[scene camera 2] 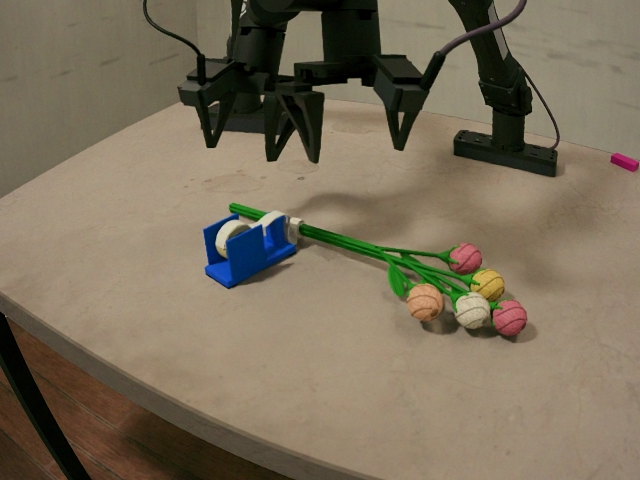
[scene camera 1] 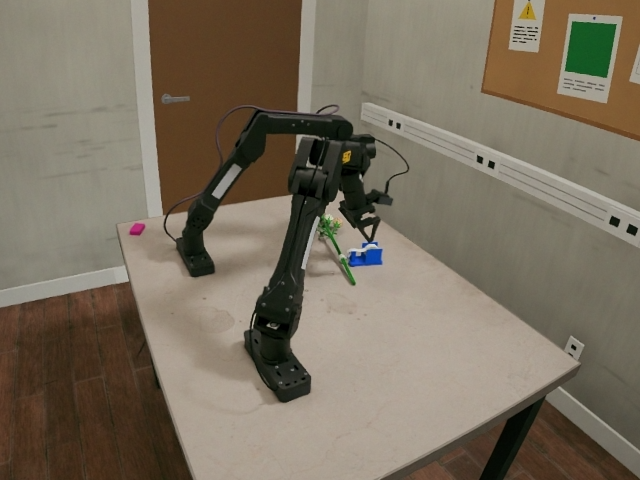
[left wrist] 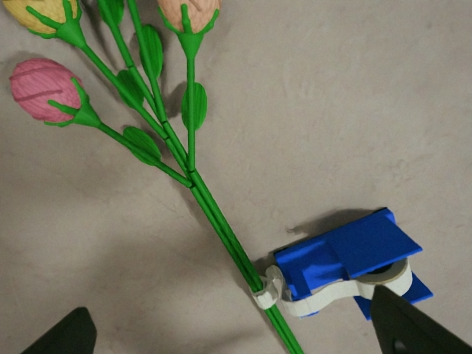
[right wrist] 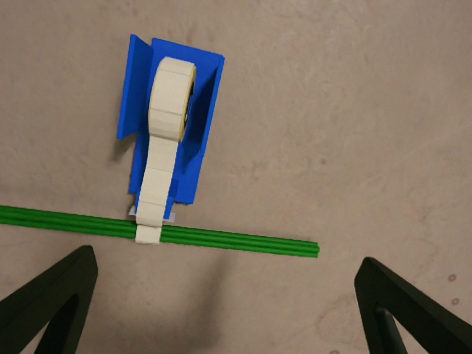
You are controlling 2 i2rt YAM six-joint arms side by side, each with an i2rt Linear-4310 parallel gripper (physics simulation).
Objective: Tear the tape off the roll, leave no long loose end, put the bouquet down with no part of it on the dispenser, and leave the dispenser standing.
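Places are measured from the left arm's base along level axes (x ahead, y left, z up), in centimetres.
Pixels of known places: left gripper, between the fingertips: (scene camera 2: pixel 358 155) (scene camera 1: pixel 339 206) (left wrist: pixel 231 307); right gripper, between the fingertips: (scene camera 2: pixel 239 154) (scene camera 1: pixel 363 234) (right wrist: pixel 231 263); left arm's base, origin of its link: (scene camera 2: pixel 507 149) (scene camera 1: pixel 194 253); right arm's base, origin of its link: (scene camera 2: pixel 246 113) (scene camera 1: pixel 275 357).
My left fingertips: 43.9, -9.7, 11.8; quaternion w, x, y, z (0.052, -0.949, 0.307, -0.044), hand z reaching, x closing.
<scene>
Ahead of a thing's pixels: the offset from my left fingertips to its top centre, as dx, dy, dz. "pt": to the spot under its first point.
The blue dispenser {+2.6, -12.2, -8.0} (scene camera 1: pixel 374 255) (scene camera 2: pixel 247 254) (left wrist: pixel 375 245) (right wrist: pixel 133 95) stands upright, holding the white tape roll {pt +5.0, -12.5, -8.0} (left wrist: pixel 399 282) (right wrist: pixel 170 95). The tape strip {pt +0.1, -11.6, -9.4} (left wrist: pixel 325 298) (right wrist: pixel 159 170) runs unbroken from the roll over the dispenser's front end to a white wrap (scene camera 2: pixel 295 229) (left wrist: pixel 267 296) (right wrist: pixel 148 235) around the stems. The bouquet (scene camera 1: pixel 337 244) (scene camera 2: pixel 341 241) (left wrist: pixel 215 215) (right wrist: pixel 240 241) lies on the table, stems crossing beside that front end. My left gripper (scene camera 2: pixel 356 154) (left wrist: pixel 231 307) is open above the stems, empty. My right gripper (scene camera 2: pixel 240 151) (right wrist: pixel 231 263) is open above the stem ends, empty.
A pink block {-57.3, +35.5, -12.2} (scene camera 1: pixel 136 228) (scene camera 2: pixel 624 161) lies near the table edge beside the left arm's base. The two grippers hang close beside each other in scene camera 2. A wall runs along the table's far side in scene camera 1.
</scene>
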